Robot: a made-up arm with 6 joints. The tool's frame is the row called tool.
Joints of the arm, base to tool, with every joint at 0 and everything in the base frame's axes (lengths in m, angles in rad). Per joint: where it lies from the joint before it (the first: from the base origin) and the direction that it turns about. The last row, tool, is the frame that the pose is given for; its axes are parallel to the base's.
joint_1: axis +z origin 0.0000 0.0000 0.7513
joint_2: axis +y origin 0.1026 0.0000 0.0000
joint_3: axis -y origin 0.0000 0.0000 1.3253
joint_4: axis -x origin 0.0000 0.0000 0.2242
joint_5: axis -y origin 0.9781 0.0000 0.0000
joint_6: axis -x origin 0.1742 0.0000 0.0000
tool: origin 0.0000 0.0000 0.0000
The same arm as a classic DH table. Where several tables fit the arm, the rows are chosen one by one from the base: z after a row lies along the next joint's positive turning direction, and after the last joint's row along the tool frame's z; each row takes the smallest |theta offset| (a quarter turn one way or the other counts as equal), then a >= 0, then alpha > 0; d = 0 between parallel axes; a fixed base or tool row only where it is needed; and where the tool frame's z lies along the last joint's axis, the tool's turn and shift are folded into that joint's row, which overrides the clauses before.
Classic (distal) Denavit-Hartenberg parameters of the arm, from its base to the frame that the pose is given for. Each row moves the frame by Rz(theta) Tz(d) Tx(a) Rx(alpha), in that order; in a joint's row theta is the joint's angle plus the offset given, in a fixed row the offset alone. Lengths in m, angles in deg.
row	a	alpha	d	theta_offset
joint_1	0.1026	-90	0.7513	0
joint_2	1.3253	180	0	-90
joint_3	0.2242	-90	0	0
joint_4	0	90	-0.9781	0
joint_5	0	-90	0	0
joint_6	0	90	-0.1742	90
tool (fixed)	0	0	0	-90

